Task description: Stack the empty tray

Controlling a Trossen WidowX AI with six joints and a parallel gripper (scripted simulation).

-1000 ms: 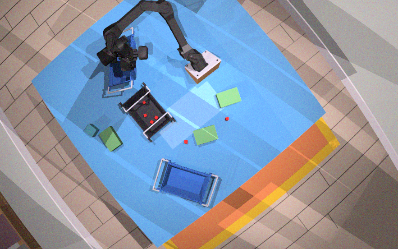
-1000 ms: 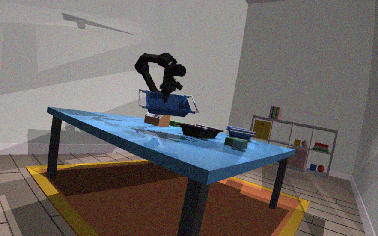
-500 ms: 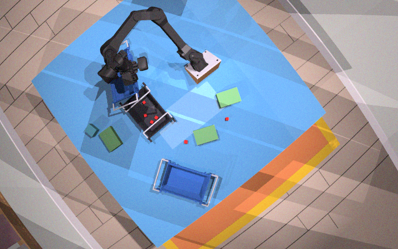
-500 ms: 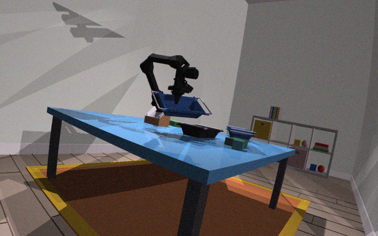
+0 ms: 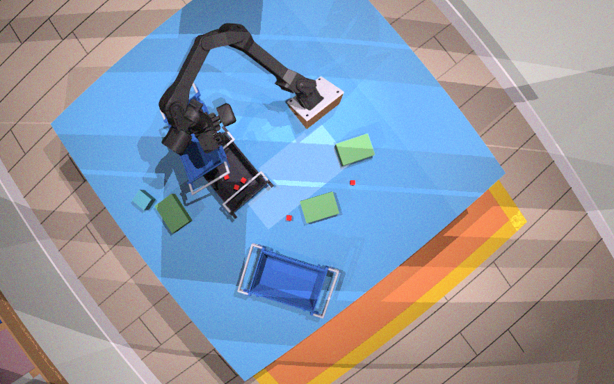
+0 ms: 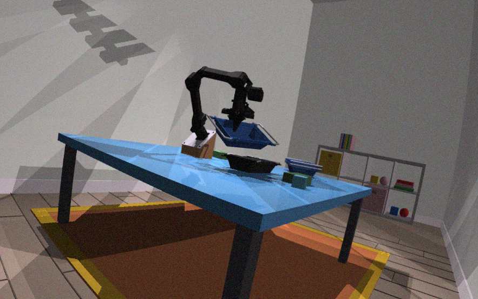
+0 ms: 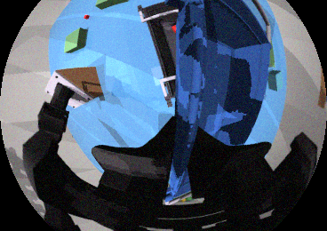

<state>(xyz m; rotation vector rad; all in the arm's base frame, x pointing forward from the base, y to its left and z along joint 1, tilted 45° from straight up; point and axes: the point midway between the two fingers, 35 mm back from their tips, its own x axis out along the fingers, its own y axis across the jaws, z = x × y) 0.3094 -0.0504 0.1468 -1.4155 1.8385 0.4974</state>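
Now: gripper tip 7 cm short of the blue plastic tray and 2 cm to the left of it. The rest, counted from my gripper tip: teal cube (38 cm ahead, 4 cm to the right, 15 cm below).
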